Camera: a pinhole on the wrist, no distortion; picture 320 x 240 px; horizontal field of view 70.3 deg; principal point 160.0 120.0 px. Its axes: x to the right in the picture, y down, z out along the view. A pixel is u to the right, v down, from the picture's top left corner.
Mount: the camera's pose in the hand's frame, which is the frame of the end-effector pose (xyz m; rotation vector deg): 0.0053 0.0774 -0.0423 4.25 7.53 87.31
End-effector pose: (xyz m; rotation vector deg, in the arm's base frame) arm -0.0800 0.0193 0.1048 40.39 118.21 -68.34
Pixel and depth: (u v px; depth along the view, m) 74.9 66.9 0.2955
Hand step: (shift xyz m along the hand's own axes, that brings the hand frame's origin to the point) 0.1081 -0.0264 0.2458
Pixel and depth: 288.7 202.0 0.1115
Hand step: -0.0172 0.1461 0.0709
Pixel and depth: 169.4 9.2 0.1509
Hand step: 0.0984 0.0853 0.0973
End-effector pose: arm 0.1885 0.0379 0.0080 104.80 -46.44 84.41
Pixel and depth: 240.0 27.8 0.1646
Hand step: 0.0956 0.1377 0.1098
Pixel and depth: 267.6 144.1 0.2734
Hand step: 0.0181 0.2172 0.2272
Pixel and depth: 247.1 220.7 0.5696
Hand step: -0.1604 0.3263 0.5463
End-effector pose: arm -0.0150 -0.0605 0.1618 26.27 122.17 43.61
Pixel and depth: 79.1 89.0 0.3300
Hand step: 0.0886 -0.0309 0.2834
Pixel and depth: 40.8 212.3 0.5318
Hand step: -0.1500 -0.1732 0.5237
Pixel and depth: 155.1 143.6 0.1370
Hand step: 0.0092 0.0797 0.0954
